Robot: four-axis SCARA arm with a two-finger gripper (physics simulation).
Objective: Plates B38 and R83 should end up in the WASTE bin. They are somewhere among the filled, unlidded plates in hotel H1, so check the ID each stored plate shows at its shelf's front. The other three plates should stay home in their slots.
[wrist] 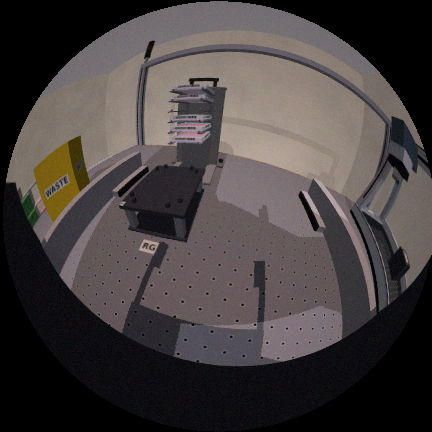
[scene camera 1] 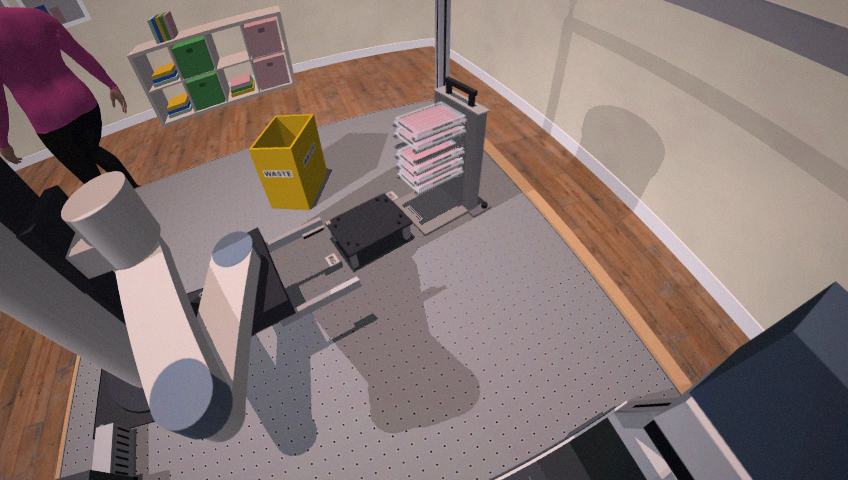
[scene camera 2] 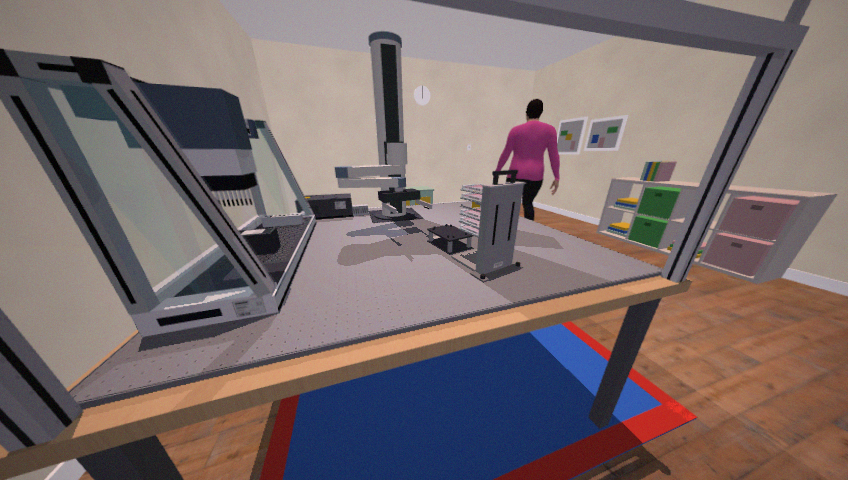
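Where they show: gripper, between the fingertips: (wrist: 222, 167) (scene camera 1: 338, 249) (scene camera 2: 414, 208); arm's base, origin of its link: (scene camera 2: 394, 216).
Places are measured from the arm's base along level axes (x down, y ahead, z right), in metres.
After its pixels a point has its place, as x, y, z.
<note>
Hotel H1 (scene camera 1: 474, 155) @[-0.189, 0.824, -0.116] (scene camera 2: 498, 228) @[-0.165, 0.838, -0.172] (wrist: 218, 125) @[-0.159, 0.820, -0.120] is a grey upright post with a black handle. Several unlidded plates with pink contents are stacked in its slots, among them the top plate (scene camera 1: 430, 118) @[-0.275, 0.741, -0.166] (wrist: 192, 90) @[-0.266, 0.718, -0.163] and the lowest plate (wrist: 190, 137) @[-0.137, 0.685, -0.140]. A wider gap parts the upper two from the lower ones. Dark marks show on their fronts in the wrist view, too small to read, so I cannot tell B38 or R83. The yellow WASTE bin (scene camera 1: 278, 191) @[-0.077, 0.382, -0.331] (wrist: 60, 182) @[-0.137, 0.412, -0.314] stands left of the hotel. My gripper (scene camera 1: 332, 255) @[-0.160, 0.488, 0.000] (wrist: 222, 167) @[-0.160, 0.488, 0.000] is open and empty, short of the hotel, beside the black stand.
The low black stand (scene camera 1: 370, 223) @[-0.073, 0.575, -0.121] (scene camera 2: 450, 232) @[-0.073, 0.584, -0.128] (wrist: 165, 189) @[-0.073, 0.550, -0.114] is between gripper and hotel. An RG label (wrist: 148, 246) @[-0.013, 0.468, -0.105] lies on the deck before it. A large framed instrument (scene camera 1: 779, 356) @[-0.481, 0.698, 0.474] (scene camera 2: 196, 118) @[-0.447, 0.778, 0.521] stands at the deck's other side. A person in pink (scene camera 1: 53, 77) (scene camera 2: 529, 148) is beyond the table.
</note>
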